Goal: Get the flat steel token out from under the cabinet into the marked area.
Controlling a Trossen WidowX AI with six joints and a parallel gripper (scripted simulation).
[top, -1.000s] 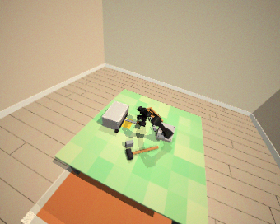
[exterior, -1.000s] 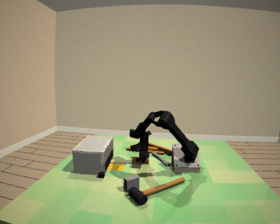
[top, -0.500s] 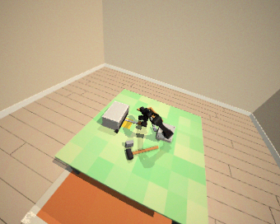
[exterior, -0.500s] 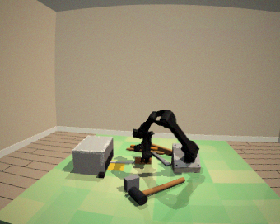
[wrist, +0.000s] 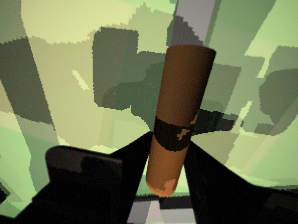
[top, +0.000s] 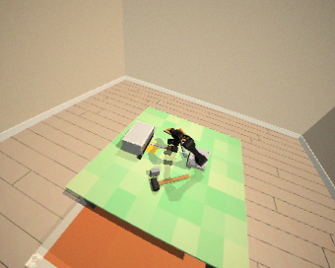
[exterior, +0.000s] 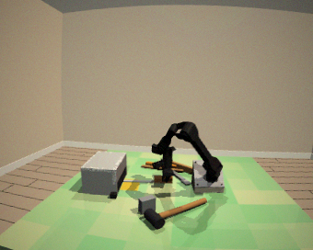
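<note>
Right now my gripper tip is 90 mm past the flat grey tool and 50 mm to the left of it. The rest, counted from my gripper tip: small grey block 70 mm ahead, 330 mm to the left, 30 mm above; steel token 360 mm ahead, 80 mm to the left.
</note>
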